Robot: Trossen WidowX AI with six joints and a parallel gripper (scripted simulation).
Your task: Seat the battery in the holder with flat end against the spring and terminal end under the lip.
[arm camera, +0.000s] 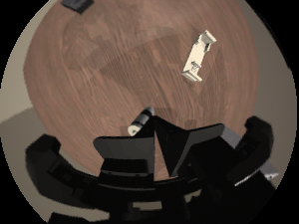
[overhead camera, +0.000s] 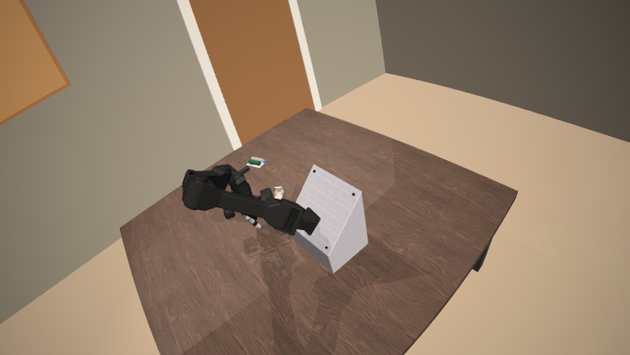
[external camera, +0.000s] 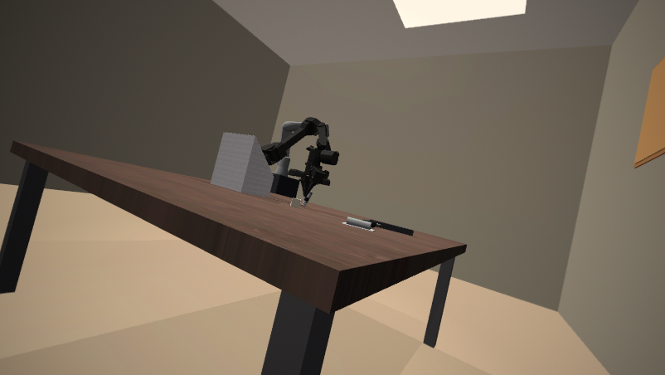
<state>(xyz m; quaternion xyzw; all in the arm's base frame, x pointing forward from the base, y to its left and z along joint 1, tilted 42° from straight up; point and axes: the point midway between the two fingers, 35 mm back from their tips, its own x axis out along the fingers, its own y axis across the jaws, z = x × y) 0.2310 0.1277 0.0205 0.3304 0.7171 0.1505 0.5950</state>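
Now: the cylindrical battery 10 mm to the left of my gripper tip and 10 mm below it. Round my gripper tip: black-handled screwdriver 370 mm ahead, 50 mm to the right, 30 mm below.
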